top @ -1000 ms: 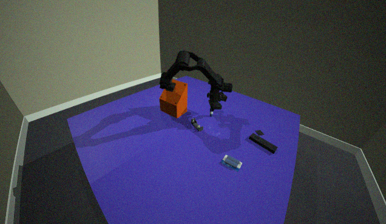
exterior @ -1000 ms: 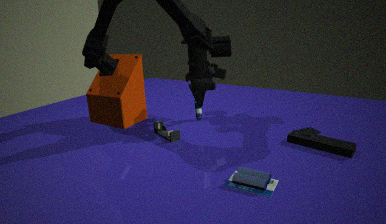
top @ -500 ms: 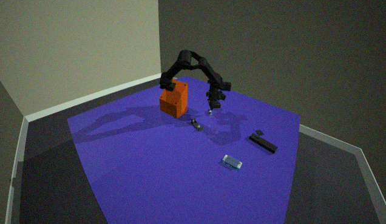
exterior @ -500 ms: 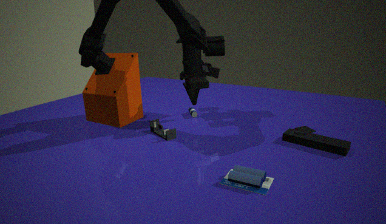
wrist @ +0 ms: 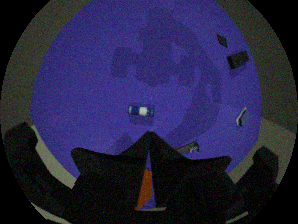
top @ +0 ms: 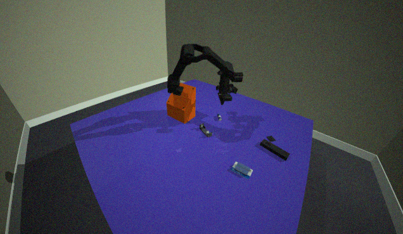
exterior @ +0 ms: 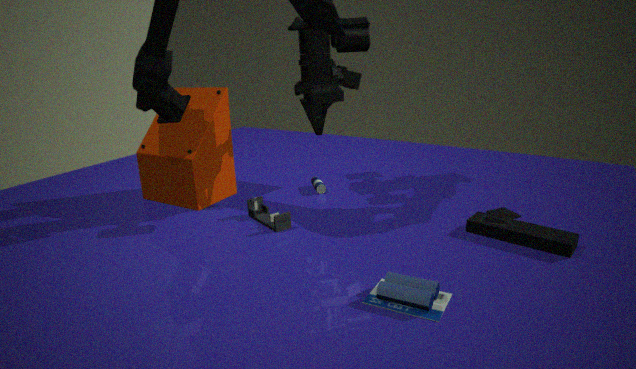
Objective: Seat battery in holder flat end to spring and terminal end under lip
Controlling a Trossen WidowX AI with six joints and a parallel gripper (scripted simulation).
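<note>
My gripper tip is now 110 mm above the battery, 10 mm to the right of it and 10 mm past it.
</note>
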